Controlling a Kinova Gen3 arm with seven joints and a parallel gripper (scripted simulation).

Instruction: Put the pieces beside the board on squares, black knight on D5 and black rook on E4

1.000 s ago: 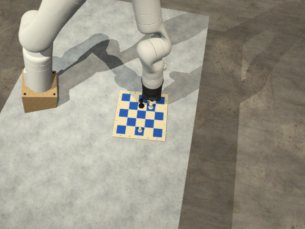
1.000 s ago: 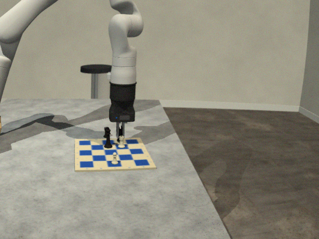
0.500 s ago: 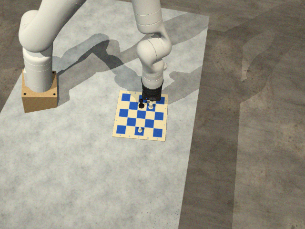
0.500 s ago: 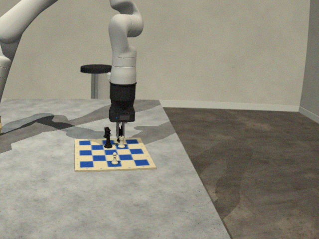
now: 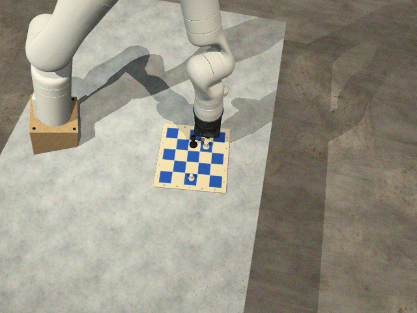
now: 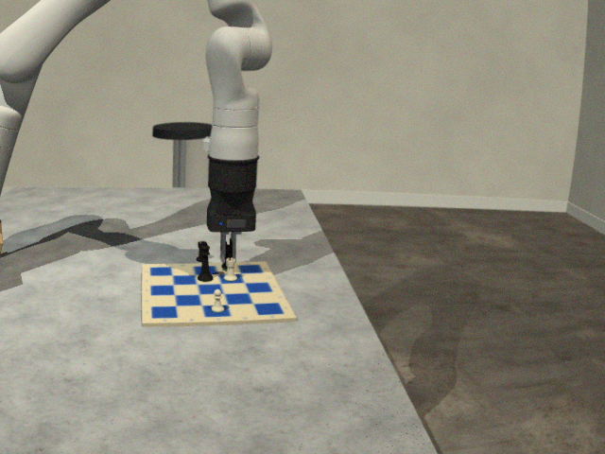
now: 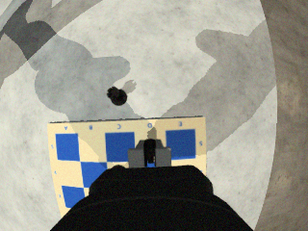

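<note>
The white rook lies 4 cm to the right of my hand and 2 cm below it. From my hand the other things lie so: white pawn: 3 cm behind, 15 cm to the right, 2 cm below; cream chessboard: 4 cm behind, 8 cm to the right, 4 cm below; black rook: 4 cm behind, 6 cm to the left, 2 cm below.
</note>
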